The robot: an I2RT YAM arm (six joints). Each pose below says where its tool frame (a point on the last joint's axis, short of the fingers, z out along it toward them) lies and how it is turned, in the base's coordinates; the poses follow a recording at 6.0 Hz.
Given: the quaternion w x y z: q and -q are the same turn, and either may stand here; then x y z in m.
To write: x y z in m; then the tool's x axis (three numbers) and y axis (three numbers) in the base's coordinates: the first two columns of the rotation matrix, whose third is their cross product. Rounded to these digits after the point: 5 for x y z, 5 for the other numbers.
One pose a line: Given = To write
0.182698 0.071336 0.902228 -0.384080 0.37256 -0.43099 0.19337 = 0.37256 -0.43099 0.19337 -0.92307 -0.01162 -0.38447 0.26906 0.69479 -0.66699
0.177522 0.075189 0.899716 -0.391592 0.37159 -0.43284 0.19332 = 0.37159 -0.43284 0.19332 -0.92567 -0.00373 -0.37833 0.27433 0.68200 -0.67795
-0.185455 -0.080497 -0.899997 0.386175 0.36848 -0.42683 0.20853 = 0.36848 -0.42683 0.20853 -0.91825 0.00166 -0.39599 0.28813 0.68878 -0.66526
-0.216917 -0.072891 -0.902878 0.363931 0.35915 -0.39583 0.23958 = 0.35915 -0.39583 0.23958 -0.89527 -0.02626 -0.44475 0.28951 0.72448 -0.62555
